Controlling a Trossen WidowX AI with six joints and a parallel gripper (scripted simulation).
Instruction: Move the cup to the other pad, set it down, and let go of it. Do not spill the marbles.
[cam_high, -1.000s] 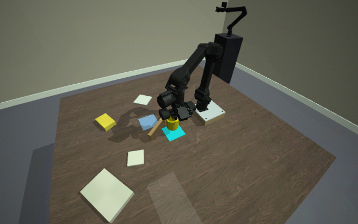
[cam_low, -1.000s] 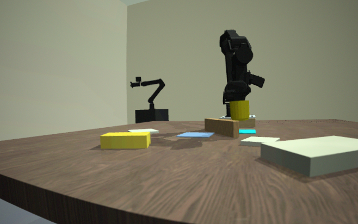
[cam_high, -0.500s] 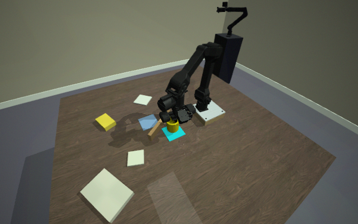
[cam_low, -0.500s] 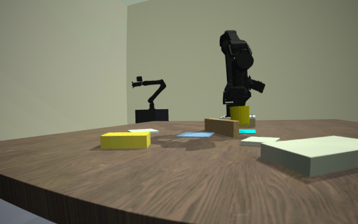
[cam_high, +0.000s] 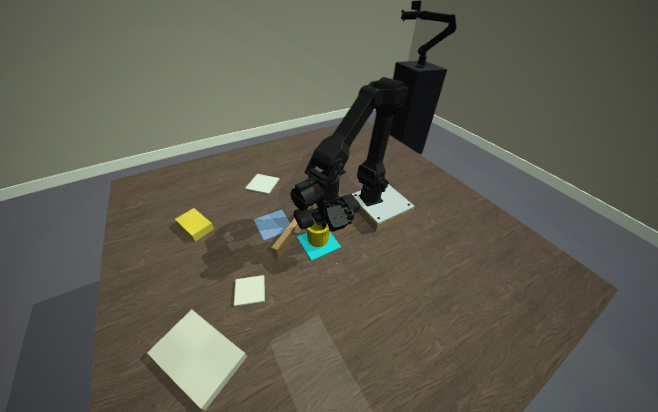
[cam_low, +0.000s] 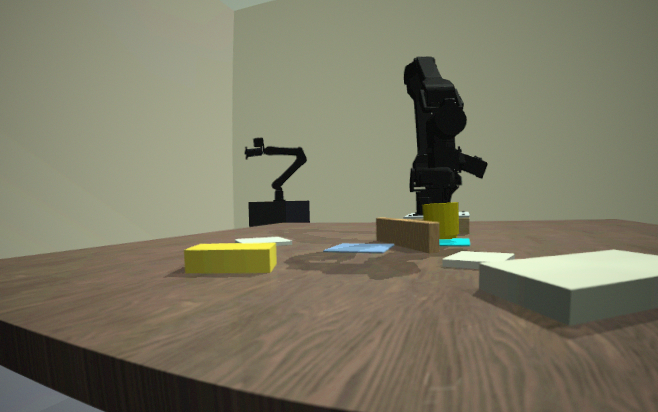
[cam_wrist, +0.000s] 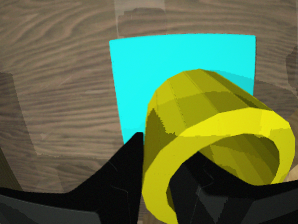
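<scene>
My gripper tip is 2 cm short of the red marble, 2 cm above it and 1 cm to the left of it. The rest, counted from my gripper tip: green marble 3 cm ahead, 2 cm to the right, 2 cm below; then cyan pad 5 cm below, 3 cm ahead; then yellow cup 2 cm ahead.
</scene>
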